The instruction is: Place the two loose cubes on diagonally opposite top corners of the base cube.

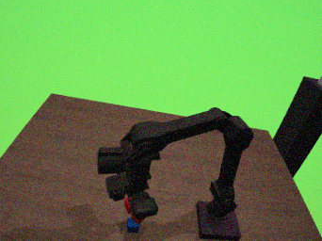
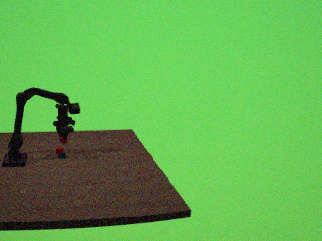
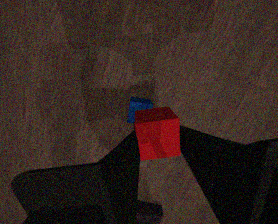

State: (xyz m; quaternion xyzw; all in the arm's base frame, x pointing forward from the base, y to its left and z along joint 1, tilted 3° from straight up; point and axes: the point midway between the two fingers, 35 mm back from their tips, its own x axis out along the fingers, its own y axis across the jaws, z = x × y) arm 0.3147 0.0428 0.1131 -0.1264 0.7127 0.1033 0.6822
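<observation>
The blue base cube is 100 mm below my gripper tip, 10 mm to the left of it and 10 mm behind it.
</observation>
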